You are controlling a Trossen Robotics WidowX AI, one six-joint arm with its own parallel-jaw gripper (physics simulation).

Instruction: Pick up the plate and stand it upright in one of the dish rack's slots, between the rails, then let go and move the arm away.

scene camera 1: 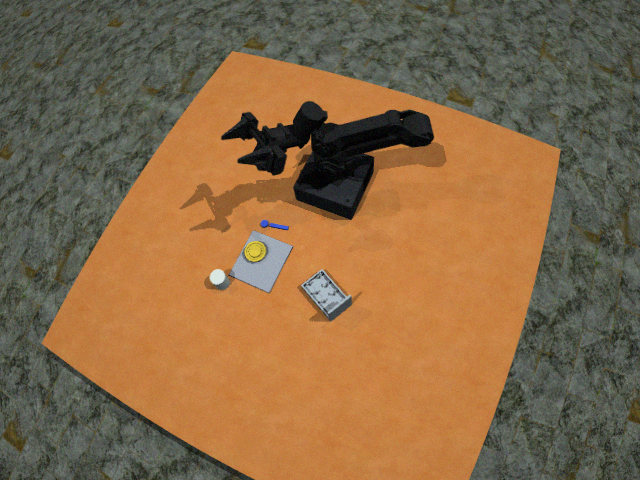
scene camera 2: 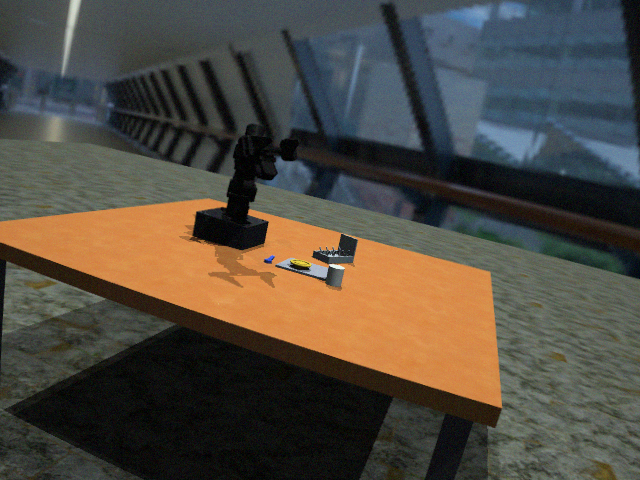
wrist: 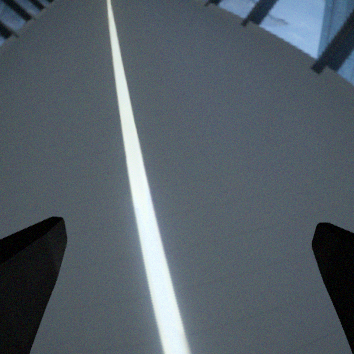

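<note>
The yellow round plate [scene camera 1: 255, 251] [scene camera 2: 300, 264] lies flat on a thin grey square board [scene camera 1: 271, 271] [scene camera 2: 315, 272]. The small grey dish rack [scene camera 1: 340, 308] [scene camera 2: 348, 248] stands on the table apart from the board, with short pegs inside and a taller panel at one end. No plate shows in the rack. My gripper [scene camera 1: 230, 149] [wrist: 194, 235] is wide open and empty, raised high above the table, away from the plate and rack. In the wrist view its fingers stand far apart against the ceiling and a bright light strip; plate and rack do not show there.
A white cylinder [scene camera 1: 217, 277] [scene camera 2: 335, 275] stands upright near a corner of the board. A blue spoon-like piece [scene camera 1: 279, 226] [scene camera 2: 269, 259] lies between the board and the arm's black base [scene camera 1: 333, 192] [scene camera 2: 230, 228]. All stand on an orange table [scene camera 1: 392, 361] [scene camera 2: 413, 330].
</note>
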